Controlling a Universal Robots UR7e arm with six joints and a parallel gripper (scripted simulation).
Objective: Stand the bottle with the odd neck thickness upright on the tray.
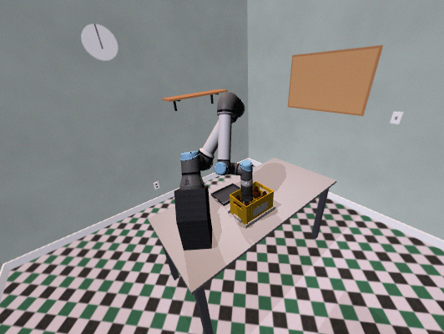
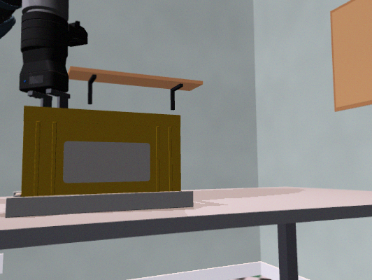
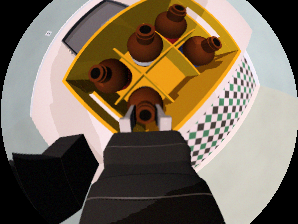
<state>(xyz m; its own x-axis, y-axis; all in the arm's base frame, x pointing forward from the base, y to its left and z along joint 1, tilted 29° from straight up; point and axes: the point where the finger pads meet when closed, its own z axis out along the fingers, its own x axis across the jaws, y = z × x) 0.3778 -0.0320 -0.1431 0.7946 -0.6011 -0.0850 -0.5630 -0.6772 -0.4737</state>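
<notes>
My gripper is now 8 cm short of the crate, 8 cm above it and 6 cm to the right of it. The rest, counted from my hand: dark tray (34 cm to the left, 15 cm below, 3 cm ahead); brown bottle (16 cm ahead, 12 cm to the left, 7 cm below).
</notes>
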